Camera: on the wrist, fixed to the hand. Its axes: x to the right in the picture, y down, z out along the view.
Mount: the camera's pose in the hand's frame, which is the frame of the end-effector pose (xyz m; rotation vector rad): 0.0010 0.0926 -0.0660 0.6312 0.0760 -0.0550
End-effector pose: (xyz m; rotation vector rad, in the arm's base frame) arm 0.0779 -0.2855 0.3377 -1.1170 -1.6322 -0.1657
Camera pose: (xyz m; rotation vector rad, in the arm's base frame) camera 0.1905 -0.2747 0.3256 -0.5740 -1.4940 0.2570
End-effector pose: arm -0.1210 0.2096 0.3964 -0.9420 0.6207 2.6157
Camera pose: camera -0.1243 0.0975 0.3774 -0.8279 1.3110 2.1151
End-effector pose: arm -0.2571 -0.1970 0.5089 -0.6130 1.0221 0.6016
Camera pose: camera -0.3609 -0.1805 0.4655 -0.1052 1.1870 0.1828
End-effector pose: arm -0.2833 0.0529 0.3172 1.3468 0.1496 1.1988
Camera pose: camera -0.3810 0.0758 0.3708 1.8229 0.6583 1.2039
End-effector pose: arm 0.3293 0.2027 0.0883 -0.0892 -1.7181 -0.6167
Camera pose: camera 0.4232 0.2522 0.1290 0.4219 -1.7712 -0.0939
